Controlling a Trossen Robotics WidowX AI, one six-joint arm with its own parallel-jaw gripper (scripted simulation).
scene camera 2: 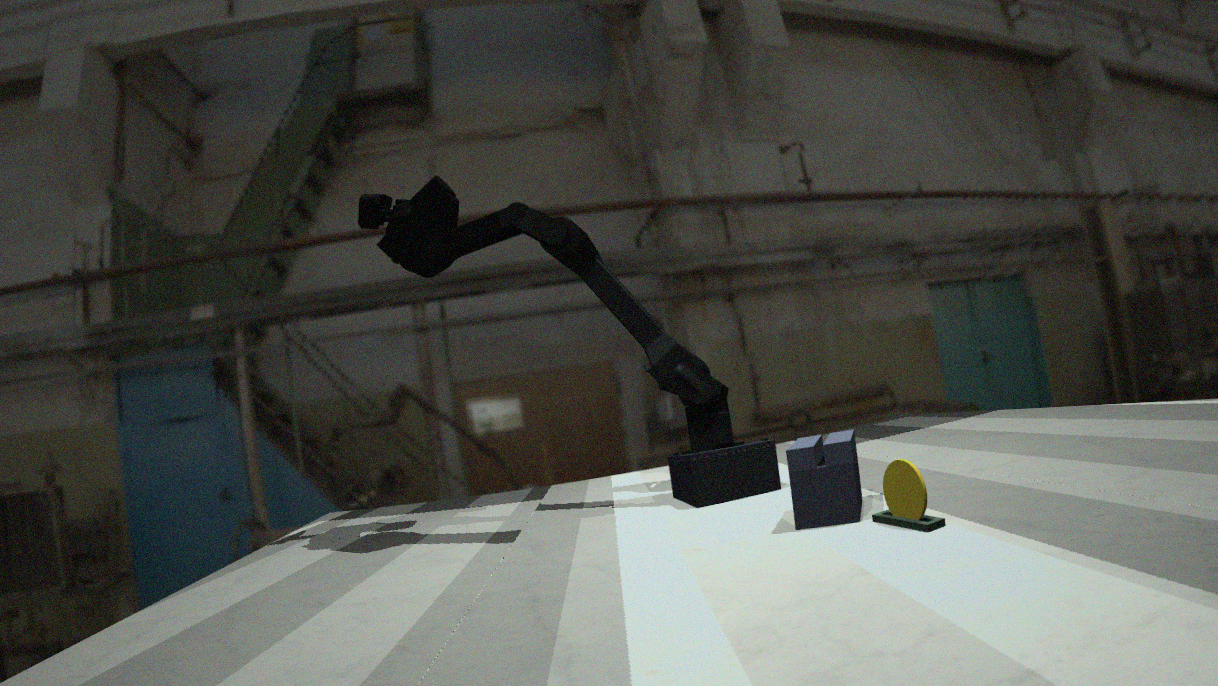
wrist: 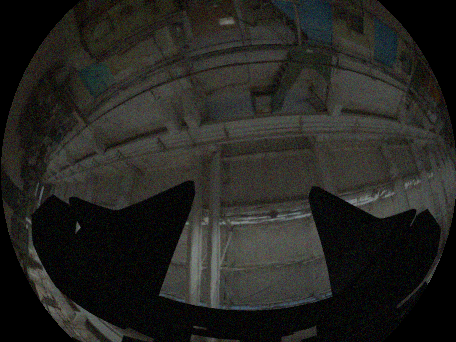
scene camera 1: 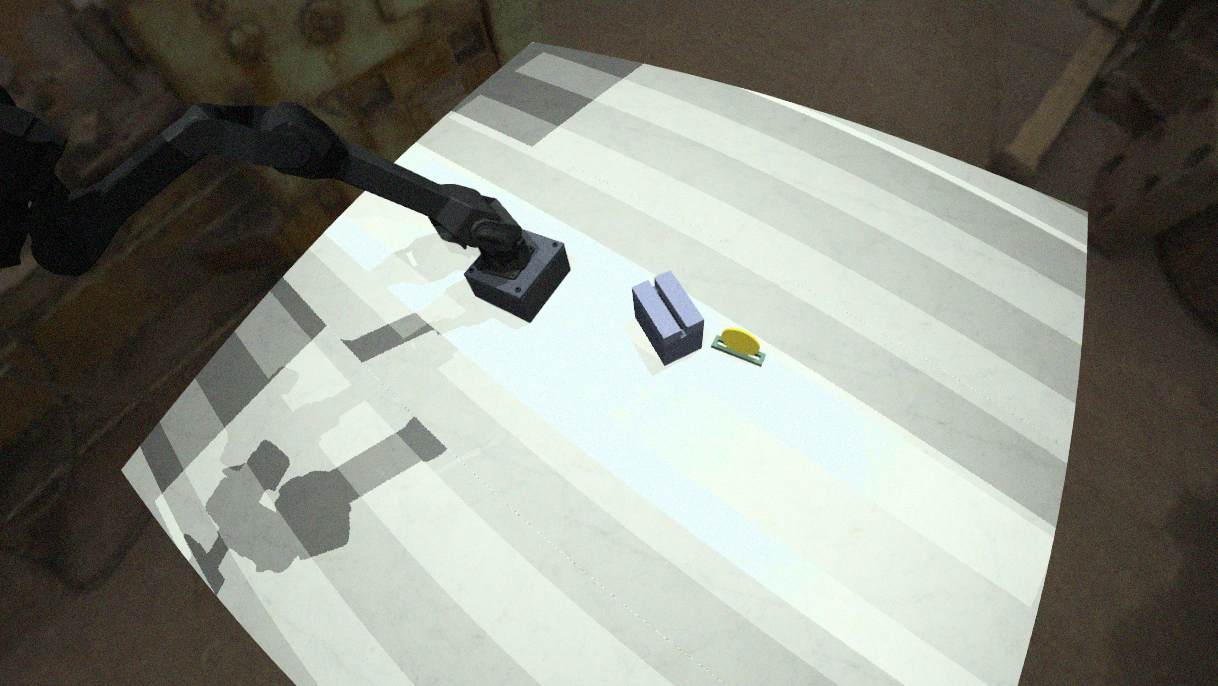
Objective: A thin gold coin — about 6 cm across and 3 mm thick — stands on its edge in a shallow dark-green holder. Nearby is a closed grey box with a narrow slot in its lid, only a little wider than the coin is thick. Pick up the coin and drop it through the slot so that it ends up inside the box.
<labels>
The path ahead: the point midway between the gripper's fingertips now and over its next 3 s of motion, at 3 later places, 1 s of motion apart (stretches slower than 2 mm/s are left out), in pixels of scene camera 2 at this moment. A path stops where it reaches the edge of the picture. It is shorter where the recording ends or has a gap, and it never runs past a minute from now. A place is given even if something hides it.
The gripper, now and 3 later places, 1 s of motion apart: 411,202; 240,203; 237,226; 870,374
</labels>
